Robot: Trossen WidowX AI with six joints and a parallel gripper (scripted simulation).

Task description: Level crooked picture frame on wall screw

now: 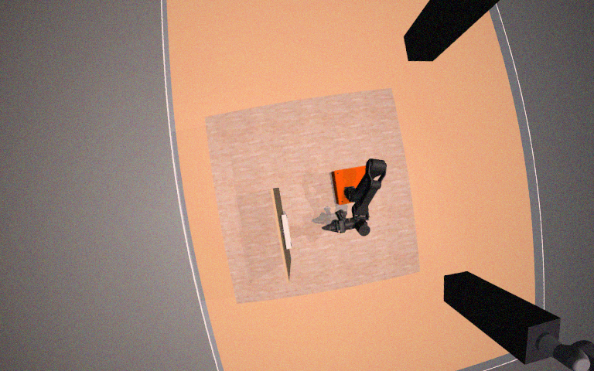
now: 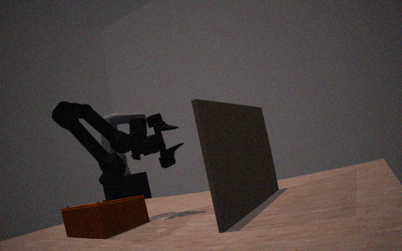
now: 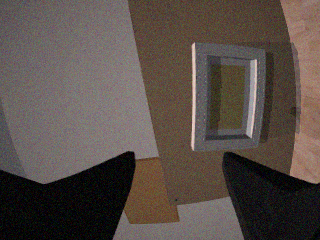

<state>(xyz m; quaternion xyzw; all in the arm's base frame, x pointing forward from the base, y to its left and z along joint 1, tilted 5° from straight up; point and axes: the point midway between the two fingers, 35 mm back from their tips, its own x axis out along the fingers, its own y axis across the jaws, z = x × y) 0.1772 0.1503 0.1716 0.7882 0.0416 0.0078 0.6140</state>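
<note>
My gripper tip is 200 mm short of the picture frame, 20 mm to the right of it and 100 mm above it. Round my gripper tip: wall panel: 210 mm ahead, 10 mm to the left, 110 mm below.
</note>
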